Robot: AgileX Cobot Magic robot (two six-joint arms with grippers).
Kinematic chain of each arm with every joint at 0, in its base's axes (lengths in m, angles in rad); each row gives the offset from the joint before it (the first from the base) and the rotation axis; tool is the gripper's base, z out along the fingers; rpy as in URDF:
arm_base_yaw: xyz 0 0 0.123 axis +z
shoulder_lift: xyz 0 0 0 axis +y
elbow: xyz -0.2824 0 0.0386 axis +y
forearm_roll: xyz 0.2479 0 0.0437 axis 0.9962 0 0.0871
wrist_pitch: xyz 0 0 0 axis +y
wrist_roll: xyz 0.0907 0 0.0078 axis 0.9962 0 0.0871
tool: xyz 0 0 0 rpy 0 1.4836 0
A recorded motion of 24 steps. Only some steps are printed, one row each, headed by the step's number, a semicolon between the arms.
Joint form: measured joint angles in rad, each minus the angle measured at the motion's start. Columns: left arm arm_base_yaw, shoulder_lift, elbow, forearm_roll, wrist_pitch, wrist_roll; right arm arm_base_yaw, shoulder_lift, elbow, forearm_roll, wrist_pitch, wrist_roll.
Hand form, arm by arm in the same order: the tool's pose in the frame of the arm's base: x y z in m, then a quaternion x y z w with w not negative. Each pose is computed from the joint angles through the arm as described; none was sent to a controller.
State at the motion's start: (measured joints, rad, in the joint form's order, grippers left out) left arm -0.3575 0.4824 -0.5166 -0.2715 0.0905 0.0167; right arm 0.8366 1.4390 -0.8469 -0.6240 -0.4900 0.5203
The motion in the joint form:
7: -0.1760 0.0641 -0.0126 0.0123 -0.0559 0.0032; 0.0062 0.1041 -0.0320 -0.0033 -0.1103 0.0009
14: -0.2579 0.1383 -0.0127 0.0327 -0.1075 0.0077; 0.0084 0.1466 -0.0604 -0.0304 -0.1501 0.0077
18: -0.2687 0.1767 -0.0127 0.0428 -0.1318 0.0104; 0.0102 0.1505 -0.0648 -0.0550 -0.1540 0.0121
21: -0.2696 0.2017 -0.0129 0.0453 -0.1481 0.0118; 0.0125 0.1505 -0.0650 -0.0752 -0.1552 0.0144
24: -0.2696 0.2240 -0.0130 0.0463 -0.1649 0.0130; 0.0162 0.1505 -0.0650 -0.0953 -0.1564 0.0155
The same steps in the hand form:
7: 0.1015 -0.0609 0.3453 0.10494 0.68612 -0.27409 0.66565; 0.2028 0.2728 0.2818 -0.40511 0.60771 0.38206 0.56622
14: 0.1101 -0.0774 0.3405 0.13857 0.68894 -0.28548 0.65166; 0.2062 0.2821 0.2783 -0.41587 0.59480 0.39267 0.56486
18: 0.1163 -0.0831 0.3374 0.14600 0.69273 -0.28095 0.64798; 0.2052 0.2838 0.2779 -0.42583 0.58931 0.39239 0.56339
21: 0.1207 -0.0861 0.3352 0.14719 0.69568 -0.27749 0.64604; 0.2036 0.2846 0.2775 -0.43468 0.58505 0.39130 0.56184
24: 0.1247 -0.0886 0.3334 0.14722 0.69775 -0.27465 0.64500; 0.2016 0.2856 0.2770 -0.44420 0.58024 0.39022 0.56012

